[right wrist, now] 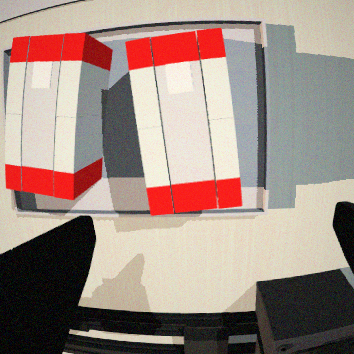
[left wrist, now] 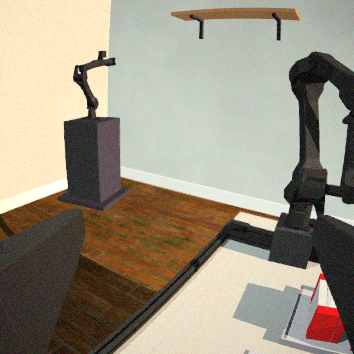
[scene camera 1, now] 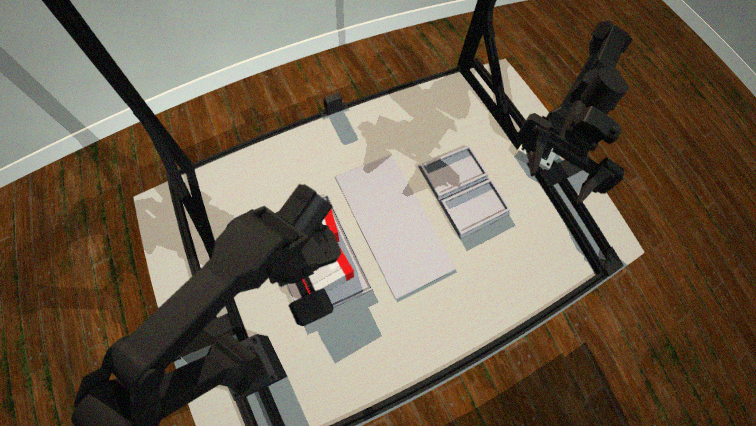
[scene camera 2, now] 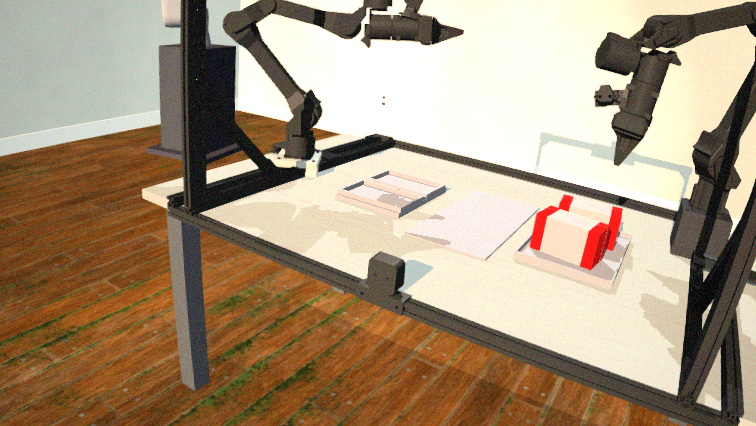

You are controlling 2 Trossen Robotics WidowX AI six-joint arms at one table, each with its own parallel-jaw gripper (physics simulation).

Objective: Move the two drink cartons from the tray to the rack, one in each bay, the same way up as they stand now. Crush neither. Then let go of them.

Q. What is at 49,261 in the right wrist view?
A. My right gripper.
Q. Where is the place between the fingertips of my left gripper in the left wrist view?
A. At 203,225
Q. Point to a grey tray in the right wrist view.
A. At 121,191
